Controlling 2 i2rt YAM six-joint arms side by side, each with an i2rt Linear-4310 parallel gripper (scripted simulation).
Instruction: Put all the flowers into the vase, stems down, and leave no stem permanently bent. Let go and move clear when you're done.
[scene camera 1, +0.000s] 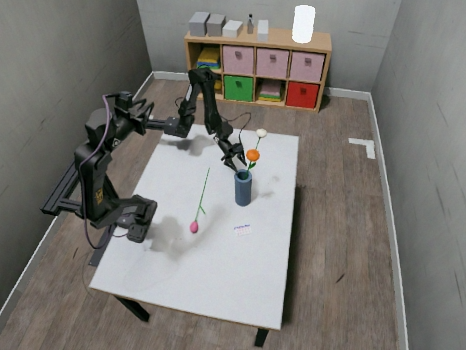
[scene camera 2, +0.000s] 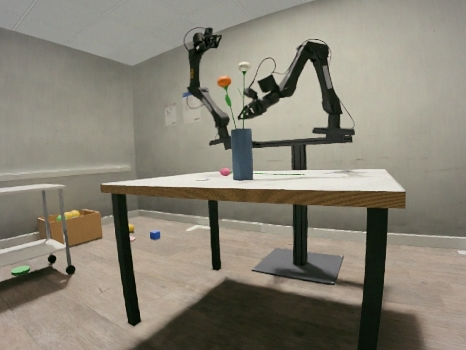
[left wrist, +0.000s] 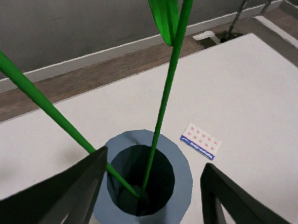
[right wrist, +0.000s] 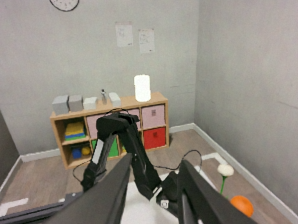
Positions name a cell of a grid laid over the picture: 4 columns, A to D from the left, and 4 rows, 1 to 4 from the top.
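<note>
Visible to me: my left gripper (left wrist: C3); my right gripper (scene camera 1: B2), also shown by the right wrist view (right wrist: C3); and a blue vase (scene camera 2: C2). In the right wrist view the blue vase is out of frame.
</note>
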